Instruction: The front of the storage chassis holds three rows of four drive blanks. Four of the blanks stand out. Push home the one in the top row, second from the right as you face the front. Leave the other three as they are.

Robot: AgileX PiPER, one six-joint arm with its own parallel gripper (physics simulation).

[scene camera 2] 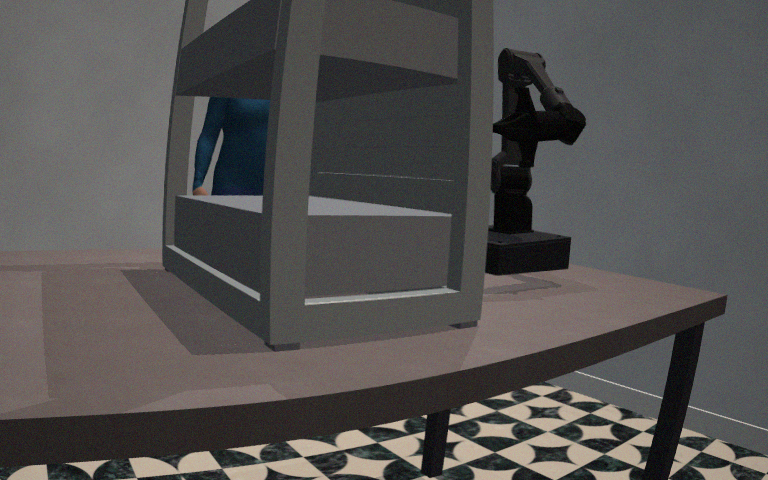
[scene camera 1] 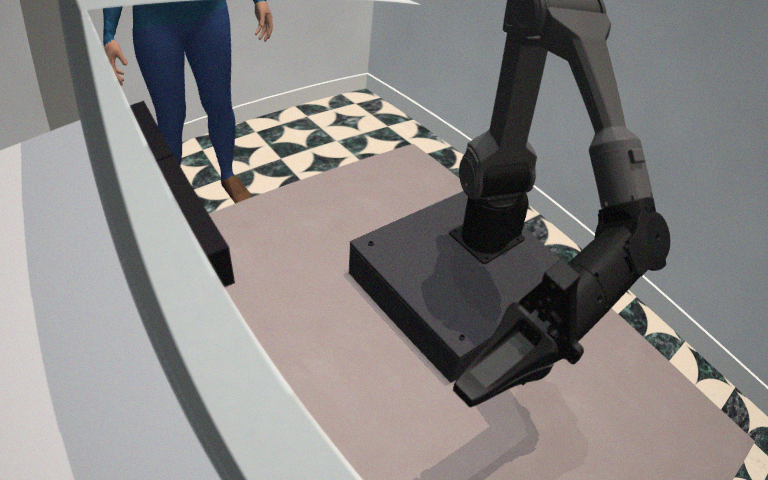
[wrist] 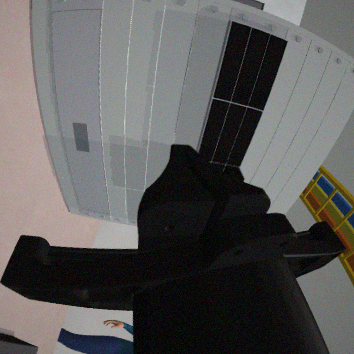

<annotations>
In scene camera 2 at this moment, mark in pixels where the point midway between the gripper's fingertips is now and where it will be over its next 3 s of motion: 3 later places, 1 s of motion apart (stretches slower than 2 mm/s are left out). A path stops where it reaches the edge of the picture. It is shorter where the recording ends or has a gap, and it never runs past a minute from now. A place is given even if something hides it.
My gripper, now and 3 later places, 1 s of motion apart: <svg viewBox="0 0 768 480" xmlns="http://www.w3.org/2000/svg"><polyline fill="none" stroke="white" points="494,128 434,71 439,70 441,67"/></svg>
</annotations>
